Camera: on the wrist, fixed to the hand. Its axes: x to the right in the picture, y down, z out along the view.
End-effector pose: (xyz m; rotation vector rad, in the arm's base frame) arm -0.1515 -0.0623 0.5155 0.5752 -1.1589 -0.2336
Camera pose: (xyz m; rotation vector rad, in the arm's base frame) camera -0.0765 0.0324 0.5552 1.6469 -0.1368 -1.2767
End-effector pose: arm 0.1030 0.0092 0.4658 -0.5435 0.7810 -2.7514
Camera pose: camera 0.0624 -0.0331 0.3530 0.3484 0.1280 1.7809
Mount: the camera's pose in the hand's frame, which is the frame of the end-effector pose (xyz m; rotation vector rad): 0.0177 0.0917 -0.0863 0.2860 0.3578 -1.6147
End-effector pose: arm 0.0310 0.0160 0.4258 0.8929 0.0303 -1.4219
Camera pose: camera 0.1543 0.0385 0.4043 -1.3323 -0.9650 2.5405
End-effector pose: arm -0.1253 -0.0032 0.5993 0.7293 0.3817 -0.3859
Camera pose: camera -0.0847 0.1163 0.5838 0.6265 1.2543 -1.8660
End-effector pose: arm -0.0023 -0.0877 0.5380 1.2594 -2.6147 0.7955
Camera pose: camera -0.0924 -0.0087 0.5806 2.2793 -0.6219 0.8027
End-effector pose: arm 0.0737 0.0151 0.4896 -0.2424 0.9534 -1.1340
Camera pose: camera 0.0712 0.0655 0.3729 -0.6314 0.7883 -2.8372
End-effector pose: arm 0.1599 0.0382 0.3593 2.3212 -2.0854 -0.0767
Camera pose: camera 0.0750 0.0092 0.4495 3.0777 0.2654 0.5620
